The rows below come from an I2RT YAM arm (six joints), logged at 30 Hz.
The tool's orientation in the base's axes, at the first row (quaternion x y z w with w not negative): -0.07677 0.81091 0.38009 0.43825
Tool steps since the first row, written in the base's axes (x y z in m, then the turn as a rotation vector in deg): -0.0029 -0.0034 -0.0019 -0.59 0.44 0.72; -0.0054 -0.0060 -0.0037 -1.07 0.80 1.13; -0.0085 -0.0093 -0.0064 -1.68 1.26 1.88; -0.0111 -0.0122 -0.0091 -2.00 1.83 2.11; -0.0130 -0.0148 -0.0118 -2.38 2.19 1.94; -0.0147 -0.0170 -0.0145 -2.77 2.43 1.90; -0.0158 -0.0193 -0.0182 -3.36 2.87 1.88; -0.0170 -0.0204 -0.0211 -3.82 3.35 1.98; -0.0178 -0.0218 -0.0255 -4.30 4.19 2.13; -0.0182 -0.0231 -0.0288 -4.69 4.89 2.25; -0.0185 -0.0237 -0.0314 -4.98 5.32 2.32
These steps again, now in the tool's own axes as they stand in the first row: 0.0025 -0.0021 -0.0036 -0.11 0.97 -0.32; 0.0049 -0.0038 -0.0064 -0.06 1.67 -0.52; 0.0081 -0.0061 -0.0098 -0.17 2.68 -0.85; 0.0112 -0.0084 -0.0126 -0.03 3.35 -0.74; 0.0138 -0.0109 -0.0147 0.40 3.69 -0.69; 0.0165 -0.0131 -0.0165 0.72 4.01 -0.77; 0.0195 -0.0163 -0.0176 1.18 4.58 -0.84; 0.0222 -0.0181 -0.0181 1.48 5.18 -0.85; 0.0258 -0.0211 -0.0182 1.83 6.07 -0.64; 0.0283 -0.0236 -0.0183 2.12 6.80 -0.45; 0.0304 -0.0253 -0.0180 2.33 7.27 -0.37
